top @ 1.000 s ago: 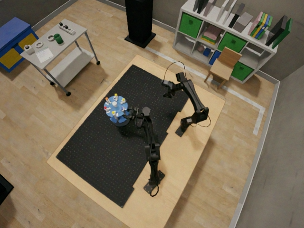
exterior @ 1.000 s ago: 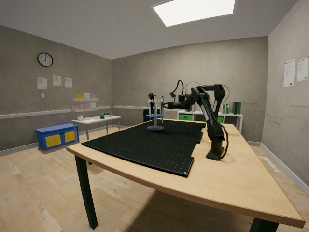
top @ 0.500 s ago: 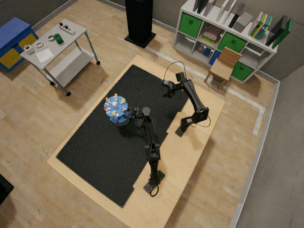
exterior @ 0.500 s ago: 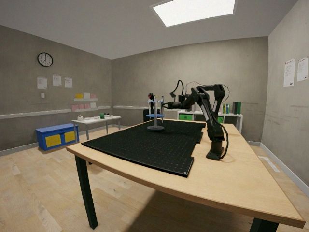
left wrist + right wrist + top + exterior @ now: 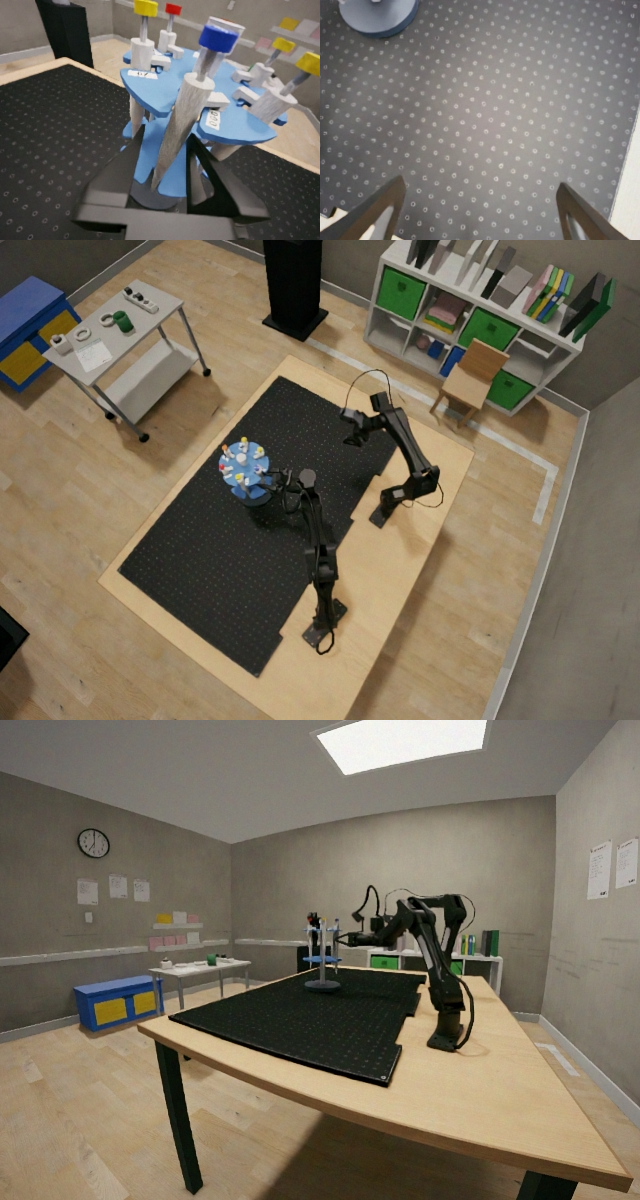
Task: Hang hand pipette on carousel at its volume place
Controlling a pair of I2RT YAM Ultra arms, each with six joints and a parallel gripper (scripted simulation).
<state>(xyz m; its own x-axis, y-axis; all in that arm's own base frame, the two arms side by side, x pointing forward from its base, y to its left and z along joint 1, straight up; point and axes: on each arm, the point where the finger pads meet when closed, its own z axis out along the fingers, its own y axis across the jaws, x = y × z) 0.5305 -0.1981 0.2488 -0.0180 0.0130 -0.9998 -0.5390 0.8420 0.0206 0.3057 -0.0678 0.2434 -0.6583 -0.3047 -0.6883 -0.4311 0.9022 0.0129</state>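
My left gripper is now 3 cm above the white hand pipette, 2 cm to the left of it and 1 cm short of it.
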